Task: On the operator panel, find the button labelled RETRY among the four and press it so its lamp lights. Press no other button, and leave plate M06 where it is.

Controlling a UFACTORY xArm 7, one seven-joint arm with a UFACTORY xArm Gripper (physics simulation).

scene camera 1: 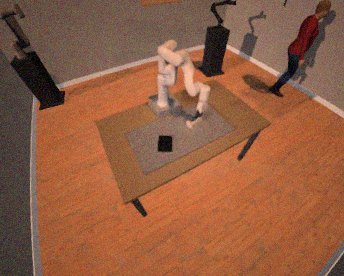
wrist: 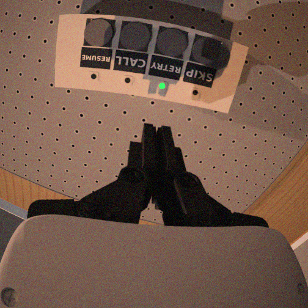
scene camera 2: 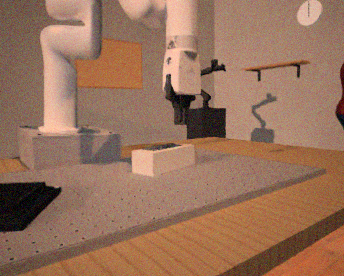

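Seen in the pictures: gripper, fingertip midpoint: [scene camera 1: 199, 116] [scene camera 2: 181, 124]; arm's base, origin of the base link: [scene camera 1: 162, 102] [scene camera 2: 60, 130].
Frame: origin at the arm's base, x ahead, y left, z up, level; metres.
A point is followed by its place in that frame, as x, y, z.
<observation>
The white operator panel [scene camera 1: 192, 124] {0.347, 0.166, -0.040} [scene camera 2: 172, 161] {0.328, 0.218, -0.065} [wrist: 69, 55] sits on the grey perforated mat. In the wrist view its four round buttons appear upside down: RESUME [wrist: 99, 32], CALL [wrist: 135, 36], RETRY [wrist: 172, 41] and SKIP [wrist: 207, 50]. The lamp [wrist: 162, 86] by the RETRY label glows green; the other three lamp spots are dark. My gripper [scene camera 1: 198, 116] {0.329, 0.243, 0.024} [scene camera 2: 180, 123] {0.329, 0.243, 0.024} [wrist: 152, 143] is shut and empty, raised above the panel and touching no button. A flat black object [scene camera 1: 165, 143] {0.438, -0.130, -0.069} [scene camera 2: 25, 205] {0.471, -0.100, -0.072} lies on the mat; no M06 marking is readable on it.
The grey mat [scene camera 1: 145, 160] {0.526, -0.334, -0.087} [scene camera 2: 115, 220] {0.552, 0.010, -0.087} lies on the wooden table [scene camera 1: 114, 172] {0.535, -0.592, -0.100} [scene camera 2: 200, 255] {0.665, 0.074, -0.100}. The arm's grey base block [scene camera 1: 162, 106] {0.056, -0.022, 0.002} [scene camera 2: 55, 150] {0.112, -0.028, -0.045} stands behind the mat. Black pedestals [scene camera 1: 215, 50] [scene camera 1: 40, 82] and a person in red [scene camera 1: 304, 37] are beyond the table.
</observation>
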